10 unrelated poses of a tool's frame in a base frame.
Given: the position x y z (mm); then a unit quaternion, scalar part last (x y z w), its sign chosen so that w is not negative.
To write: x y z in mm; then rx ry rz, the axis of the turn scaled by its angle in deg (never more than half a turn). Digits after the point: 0 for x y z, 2 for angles.
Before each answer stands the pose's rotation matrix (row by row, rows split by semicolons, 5 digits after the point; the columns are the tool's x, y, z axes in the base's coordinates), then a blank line. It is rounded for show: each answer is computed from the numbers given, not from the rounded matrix.
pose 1, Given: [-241, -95, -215, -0.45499, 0.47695, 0.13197, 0.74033]
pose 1, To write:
0.51021 -0.62942 0.58611; -0.23861 0.55114 0.79957; -0.82629 -0.54780 0.13101

[-241, -95, -215, -57.18, 59.94, 16.58]
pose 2, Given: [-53, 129, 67, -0.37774, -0.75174, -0.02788, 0.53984]
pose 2, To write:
-0.13177 0.59802 -0.79057; 0.53782 0.71307 0.44975; 0.83270 -0.36592 -0.41559

[-53, 129, 67, -51.45, -102.39, -3.80]
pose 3, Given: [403, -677, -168, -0.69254, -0.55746, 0.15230, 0.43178]
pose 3, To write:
0.33209 0.64060 -0.69235; 0.90364 -0.00561 0.42825; 0.27045 -0.76785 -0.58074

[403, -677, -168, -98.92, -79.63, 21.75]
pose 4, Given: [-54, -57, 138, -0.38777, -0.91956, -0.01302, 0.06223]
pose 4, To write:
-0.69152 0.71478 -0.10435; 0.71154 0.69893 0.07221; 0.12455 -0.02432 -0.99192

[-54, -57, 138, -67.16, -159.27, -2.26]
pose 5, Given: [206, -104, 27, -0.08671, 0.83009, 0.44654, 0.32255]
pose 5, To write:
-0.77689 -0.43202 0.45805; 0.14411 0.58617 0.79727; -0.61293 0.68540 -0.39313

[206, -104, 27, -13.04, 124.85, 67.16]
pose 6, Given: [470, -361, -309, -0.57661, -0.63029, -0.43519, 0.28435]
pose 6, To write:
-0.17332 0.97437 0.14343; 0.47938 -0.04375 0.87652; 0.86032 0.22068 -0.45950

[470, -361, -309, -88.39, -96.62, -66.71]
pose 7, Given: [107, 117, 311, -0.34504, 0.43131, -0.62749, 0.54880]
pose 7, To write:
-0.15954 0.39109 0.90642; -0.98637 -0.02559 -0.16257; -0.04039 -0.92000 0.38984

[107, 117, 311, -46.82, 58.52, -85.14]
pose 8, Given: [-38, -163, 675, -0.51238, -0.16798, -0.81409, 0.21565]
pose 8, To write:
-0.38192 0.52326 0.76180; -0.17898 -0.85056 0.49449; 0.90670 0.05251 0.41850

[-38, -163, 675, -81.38, -26.68, -129.30]
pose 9, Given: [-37, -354, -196, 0.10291, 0.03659, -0.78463, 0.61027]
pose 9, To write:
-0.23396 0.96520 -0.11683; -0.95014 -0.25247 -0.18302; -0.20615 0.06819 0.97614

[-37, -354, -196, 13.61, 4.84, -103.78]
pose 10, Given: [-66, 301, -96, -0.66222, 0.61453, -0.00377, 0.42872]
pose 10, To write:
0.24468 -0.81068 0.53192; -0.81714 0.12290 0.56318; -0.52193 -0.57245 -0.63237

[-66, 301, -96, -94.72, 87.90, -0.54]
